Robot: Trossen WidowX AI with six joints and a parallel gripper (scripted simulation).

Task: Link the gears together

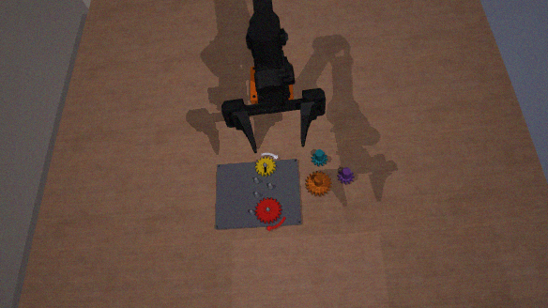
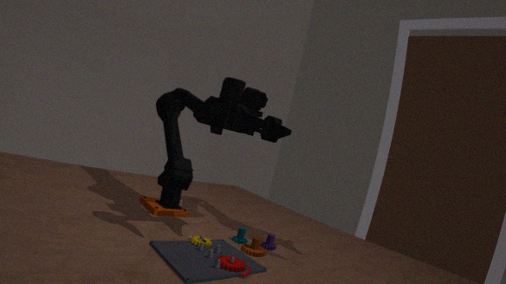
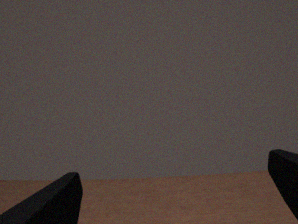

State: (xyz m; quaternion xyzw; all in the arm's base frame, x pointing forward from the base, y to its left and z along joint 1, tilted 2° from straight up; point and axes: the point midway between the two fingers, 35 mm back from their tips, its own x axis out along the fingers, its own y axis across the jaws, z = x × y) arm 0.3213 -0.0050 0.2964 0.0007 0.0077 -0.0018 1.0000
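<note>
Right now my gripper tip is 40 mm past the orange gear, 70 mm to the right of it and 310 mm above it. The rest, counted from my gripper tip: yellow striped gear: 100 mm behind, 50 mm to the right, 300 mm below; red arrow: 50 mm ahead, 40 mm to the right, 310 mm below; red gear: 10 mm ahead, 60 mm to the right, 310 mm below.
</note>
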